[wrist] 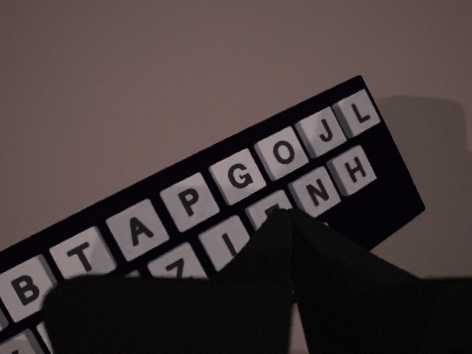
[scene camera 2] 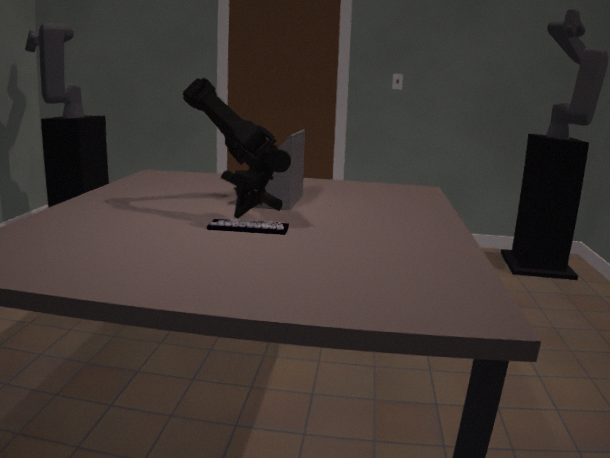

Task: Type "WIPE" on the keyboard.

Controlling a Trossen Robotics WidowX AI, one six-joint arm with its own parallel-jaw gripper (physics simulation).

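Frame: origin at the arm's base, x back, y up, z left, level; metres.
Where they show: gripper, fingertip midpoint: (wrist: 285,221) (scene camera 2: 236,217).
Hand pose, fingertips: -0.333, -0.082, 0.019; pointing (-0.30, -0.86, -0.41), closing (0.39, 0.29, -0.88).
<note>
Things, the pixels of their centre, and the offset from my fingertips, as dx, dy, dz. Level surfaces: height alone.
- black keyboard, body centre: (wrist: 189,262) (scene camera 2: 248,225) +0.003, -0.020, +0.034
- I, body centre: (wrist: 227,244) +0.002, -0.015, +0.019
- mostly covered E, body centre: (wrist: 273,217) +0.000, -0.015, -0.001
- table, its level: dy -0.028
The black keyboard (scene camera 2: 248,227) (wrist: 395,187) with white letter keys lies on the table. In the wrist view its top row shows B, T, A, P (wrist: 190,201), G, O, J, L. The row below shows Z, I (wrist: 227,243), a mostly covered E (wrist: 267,204), N and H. My gripper (scene camera 2: 237,216) (wrist: 285,221) is shut and empty. Its tips are over the E key in the wrist view and appear slightly above the keyboard in the scene view. The fingers hide the lower left keys, and no W key can be made out.
A grey upright panel (scene camera 2: 297,170) stands on the table (scene camera 2: 350,280) behind the arm. Two grey robot arms (scene camera 2: 52,65) (scene camera 2: 590,87) stand on black pedestals away from the table.
</note>
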